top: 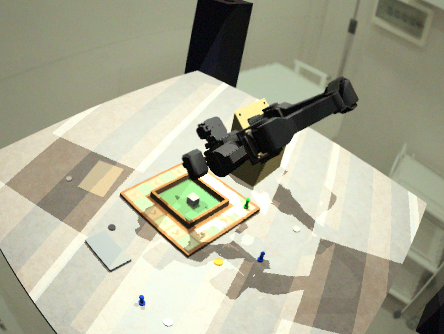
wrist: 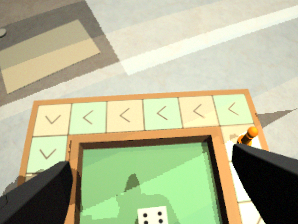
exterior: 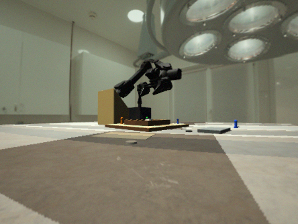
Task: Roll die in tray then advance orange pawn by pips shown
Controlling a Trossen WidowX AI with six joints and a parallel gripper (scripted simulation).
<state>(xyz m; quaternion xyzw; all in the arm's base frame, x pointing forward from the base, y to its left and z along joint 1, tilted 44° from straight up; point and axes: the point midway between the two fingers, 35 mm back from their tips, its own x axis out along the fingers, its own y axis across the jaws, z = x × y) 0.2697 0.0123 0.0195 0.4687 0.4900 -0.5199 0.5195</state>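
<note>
Now: gripper tip 120 mm past the orange pawn, 120 mm above it and 60 mm to the left of it. Also, from my gripper tip: green pawn (120 mm to the left, 120 mm below, 110 mm behind); then white die (130 mm below, 20 mm to the left); then green tray (150 mm below).
</note>
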